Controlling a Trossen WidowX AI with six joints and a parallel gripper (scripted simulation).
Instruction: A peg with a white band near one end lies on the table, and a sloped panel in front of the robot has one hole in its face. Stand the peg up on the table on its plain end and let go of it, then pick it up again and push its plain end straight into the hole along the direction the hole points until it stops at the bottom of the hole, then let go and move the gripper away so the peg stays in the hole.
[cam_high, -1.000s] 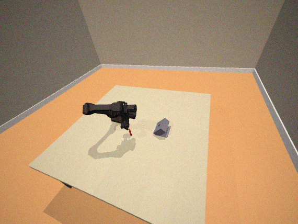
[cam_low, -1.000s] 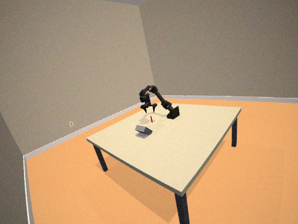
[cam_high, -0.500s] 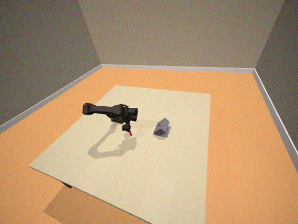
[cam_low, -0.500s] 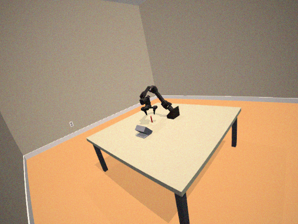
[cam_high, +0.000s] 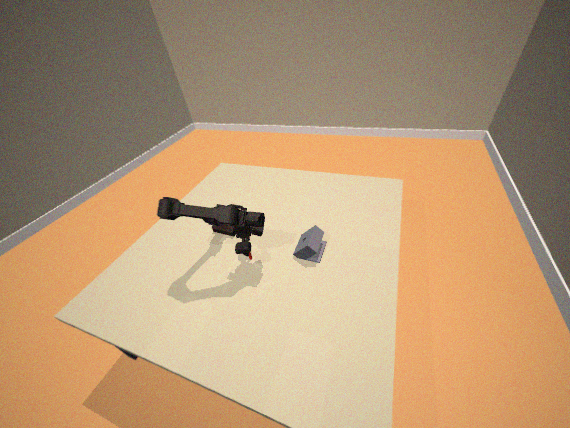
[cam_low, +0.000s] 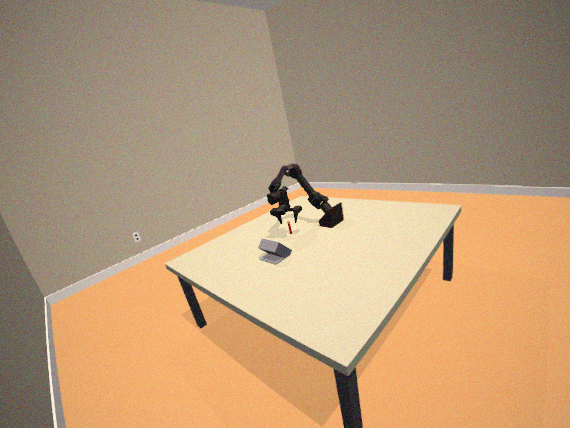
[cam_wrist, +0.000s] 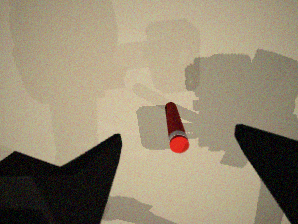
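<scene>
My gripper tip is now 1 cm above the peg. From my gripper tip the other things lie so: grey sloped panel (26 cm ahead, 9 cm to the left, 3 cm below); flat foot plate (28 cm ahead, 9 cm to the left, 7 cm below).
</scene>
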